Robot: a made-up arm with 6 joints. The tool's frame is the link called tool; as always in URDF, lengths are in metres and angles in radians. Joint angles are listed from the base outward. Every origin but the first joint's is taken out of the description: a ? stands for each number. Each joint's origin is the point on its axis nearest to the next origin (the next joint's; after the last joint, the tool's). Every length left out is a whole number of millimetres.
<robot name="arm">
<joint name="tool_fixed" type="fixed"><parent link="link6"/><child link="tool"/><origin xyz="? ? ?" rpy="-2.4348 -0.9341 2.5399"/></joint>
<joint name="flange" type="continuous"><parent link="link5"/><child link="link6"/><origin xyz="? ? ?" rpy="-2.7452 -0.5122 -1.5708"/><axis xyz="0 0 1"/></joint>
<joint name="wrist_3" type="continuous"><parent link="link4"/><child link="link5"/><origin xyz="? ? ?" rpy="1.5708 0.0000 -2.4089"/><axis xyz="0 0 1"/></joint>
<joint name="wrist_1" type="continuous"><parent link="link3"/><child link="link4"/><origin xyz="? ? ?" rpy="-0.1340 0.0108 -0.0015"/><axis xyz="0 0 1"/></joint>
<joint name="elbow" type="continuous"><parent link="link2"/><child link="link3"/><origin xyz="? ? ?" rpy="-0.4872 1.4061 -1.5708"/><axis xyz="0 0 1"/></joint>
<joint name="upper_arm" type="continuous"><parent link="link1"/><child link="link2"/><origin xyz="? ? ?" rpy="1.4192 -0.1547 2.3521"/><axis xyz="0 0 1"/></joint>
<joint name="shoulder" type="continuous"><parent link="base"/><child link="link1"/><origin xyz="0.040 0.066 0.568" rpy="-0.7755 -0.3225 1.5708"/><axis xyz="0 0 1"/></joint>
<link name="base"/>
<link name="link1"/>
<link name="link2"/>
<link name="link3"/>
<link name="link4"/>
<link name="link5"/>
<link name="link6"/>
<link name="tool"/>
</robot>
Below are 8 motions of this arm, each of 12 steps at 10 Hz.
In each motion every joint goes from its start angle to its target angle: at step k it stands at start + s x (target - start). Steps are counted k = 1, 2, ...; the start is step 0. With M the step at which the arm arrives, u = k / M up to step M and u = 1 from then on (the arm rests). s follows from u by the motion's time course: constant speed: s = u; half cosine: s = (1 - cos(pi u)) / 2; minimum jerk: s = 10 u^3 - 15 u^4 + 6 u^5.
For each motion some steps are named. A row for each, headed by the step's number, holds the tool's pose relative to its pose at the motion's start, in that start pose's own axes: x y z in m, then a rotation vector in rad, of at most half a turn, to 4 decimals.
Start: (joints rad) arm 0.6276 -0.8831 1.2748 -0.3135 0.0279 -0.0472
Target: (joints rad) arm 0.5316 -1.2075 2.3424 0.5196 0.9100 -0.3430
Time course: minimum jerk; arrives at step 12
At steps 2, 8, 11, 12:
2: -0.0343 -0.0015 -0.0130 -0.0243 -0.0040 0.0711
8: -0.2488 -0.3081 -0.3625 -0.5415 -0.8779 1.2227
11: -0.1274 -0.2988 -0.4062 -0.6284 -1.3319 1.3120
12: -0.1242 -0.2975 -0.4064 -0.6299 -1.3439 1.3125

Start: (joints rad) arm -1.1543 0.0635 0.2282 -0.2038 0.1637 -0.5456
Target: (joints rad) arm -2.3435 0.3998 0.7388 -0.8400 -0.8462 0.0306
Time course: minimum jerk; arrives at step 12
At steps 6, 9, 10, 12:
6: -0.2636 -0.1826 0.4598 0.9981 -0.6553 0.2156
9: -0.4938 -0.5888 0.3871 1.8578 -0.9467 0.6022
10: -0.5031 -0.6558 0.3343 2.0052 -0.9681 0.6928
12: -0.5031 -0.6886 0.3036 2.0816 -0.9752 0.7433

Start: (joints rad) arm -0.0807 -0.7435 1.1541 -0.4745 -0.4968 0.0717
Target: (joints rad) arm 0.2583 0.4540 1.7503 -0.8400 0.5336 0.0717
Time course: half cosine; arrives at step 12
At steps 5, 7, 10, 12:
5: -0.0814 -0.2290 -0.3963 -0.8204 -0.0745 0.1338
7: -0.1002 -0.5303 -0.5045 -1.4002 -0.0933 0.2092
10: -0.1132 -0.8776 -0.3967 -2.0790 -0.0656 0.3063
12: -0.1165 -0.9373 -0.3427 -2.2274 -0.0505 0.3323

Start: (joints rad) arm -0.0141 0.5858 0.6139 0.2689 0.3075 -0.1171
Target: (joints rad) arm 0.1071 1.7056 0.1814 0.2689 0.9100 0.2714
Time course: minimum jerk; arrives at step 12
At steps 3, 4, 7, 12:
3: 0.0160 -0.0164 -0.0827 -0.1476 0.0097 -0.0419
4: 0.0298 -0.0465 -0.1626 -0.3001 0.0117 -0.0826
7: 0.0690 -0.2806 -0.3954 -0.9388 -0.0654 -0.2195
12: 0.0934 -0.5106 -0.4296 -1.4280 -0.2175 -0.2809

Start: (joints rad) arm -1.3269 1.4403 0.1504 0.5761 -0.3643 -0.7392
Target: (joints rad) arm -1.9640 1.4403 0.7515 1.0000 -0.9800 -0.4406
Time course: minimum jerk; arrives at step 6
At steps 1, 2, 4, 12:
1: -0.0052 0.0014 0.0176 0.0209 -0.0364 0.0159
2: -0.0437 0.0017 0.0949 0.1176 -0.2045 0.1024
4: -0.2517 -0.0696 0.2217 0.3518 -0.5955 0.4787
12: -0.3251 -0.1175 0.2282 0.4009 -0.6569 0.6330

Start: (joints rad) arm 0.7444 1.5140 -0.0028 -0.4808 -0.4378 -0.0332
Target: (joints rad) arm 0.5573 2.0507 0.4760 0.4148 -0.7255 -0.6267
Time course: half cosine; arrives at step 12
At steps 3, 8, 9, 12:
3: -0.1291 0.0048 -0.0173 -0.0252 0.0297 0.2490
8: -0.5490 -0.2887 -0.1635 -0.3697 0.0888 1.2452
9: -0.5788 -0.3767 -0.1892 -0.4640 0.0981 1.4047
12: -0.5938 -0.5080 -0.2169 -0.6124 0.1164 1.6221

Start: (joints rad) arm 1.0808 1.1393 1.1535 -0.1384 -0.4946 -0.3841
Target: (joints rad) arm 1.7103 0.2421 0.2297 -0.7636 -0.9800 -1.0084
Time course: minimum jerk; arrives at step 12
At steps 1, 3, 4, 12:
1: 0.0031 -0.0001 0.0035 0.0050 0.0014 -0.0062
3: 0.0663 -0.0095 0.0682 0.0989 0.0344 -0.1280
4: 0.1401 -0.0379 0.1297 0.1945 0.0808 -0.2651
12: 0.5152 -0.6606 0.0271 0.5631 0.7293 -1.4145

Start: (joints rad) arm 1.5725 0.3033 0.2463 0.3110 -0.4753 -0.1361
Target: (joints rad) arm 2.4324 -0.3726 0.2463 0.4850 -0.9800 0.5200
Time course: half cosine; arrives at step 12
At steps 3, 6, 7, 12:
3: 0.0626 -0.0272 0.1038 0.1840 0.0508 -0.1382
6: 0.2317 -0.2079 0.3056 0.6022 0.0818 -0.5568
7: 0.2757 -0.3089 0.3588 0.7437 0.0557 -0.7306
12: 0.2744 -0.6346 0.4610 1.1098 -0.1464 -1.2472

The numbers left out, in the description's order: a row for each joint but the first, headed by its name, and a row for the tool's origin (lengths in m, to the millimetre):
tool: -0.084 0.475 0.000
flange: -0.113 -0.082 0.000
wrist_3: -0.194 0.044 0.000
wrist_1: 0.091 0.063 0.000
elbow: 0.090 -0.055 0.000
upper_arm: 0.157 -0.111 0.000

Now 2 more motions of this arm.
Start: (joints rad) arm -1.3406 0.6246 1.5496 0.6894 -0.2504 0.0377
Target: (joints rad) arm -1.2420 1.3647 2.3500 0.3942 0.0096 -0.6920
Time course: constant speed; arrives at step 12
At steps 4, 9, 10, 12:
4: -0.1897 -0.0031 -0.1660 -0.2809 0.3385 0.3053
9: -0.4752 -0.1267 -0.2052 -0.5381 0.6878 0.7767
10: -0.5254 -0.1648 -0.1913 -0.5762 0.7437 0.8817
12: -0.6100 -0.2512 -0.1473 -0.6385 0.8377 1.1009

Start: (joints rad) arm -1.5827 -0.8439 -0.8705 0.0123 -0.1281 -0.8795
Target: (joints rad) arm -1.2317 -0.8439 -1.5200 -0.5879 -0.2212 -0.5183
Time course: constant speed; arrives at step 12
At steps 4, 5, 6, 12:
4: 0.2469 -0.1415 0.1127 0.3156 0.1710 -0.4854
5: 0.3009 -0.1999 0.1245 0.3880 0.2093 -0.6124
6: 0.3487 -0.2656 0.1291 0.4574 0.2461 -0.7416
12: 0.4459 -0.7293 0.0156 0.7900 0.4479 -1.5598

